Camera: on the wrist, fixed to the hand. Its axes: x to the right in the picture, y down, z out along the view.
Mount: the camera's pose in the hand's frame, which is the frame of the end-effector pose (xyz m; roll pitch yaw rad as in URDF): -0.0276 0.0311 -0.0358 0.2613 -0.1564 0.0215
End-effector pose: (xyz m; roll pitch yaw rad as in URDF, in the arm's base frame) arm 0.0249 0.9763 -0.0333 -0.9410 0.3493 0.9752
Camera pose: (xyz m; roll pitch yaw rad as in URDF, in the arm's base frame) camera 0.0103 0.9358 -0.0673 -0.6339 0.2712 1.1193
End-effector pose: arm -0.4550 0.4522 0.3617 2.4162 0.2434 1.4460
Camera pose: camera -0.4574 0.4370 0.4144 2.6423 0.3442 1.3190
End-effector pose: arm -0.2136 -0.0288 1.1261 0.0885 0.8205 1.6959
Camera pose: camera -0.2421 -0.0756 1.1238 0.3578 0.6628 1.7053
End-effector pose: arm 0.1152 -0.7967 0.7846 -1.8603 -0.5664 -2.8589
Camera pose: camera 0.1154 -0.7517 0.7533 -1.6803 -0.4952 -2.6954
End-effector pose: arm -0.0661 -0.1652 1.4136 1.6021 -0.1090 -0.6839
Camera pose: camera -0.0681 -0.1187 1.4426 1.8835 -0.1240 -0.8421
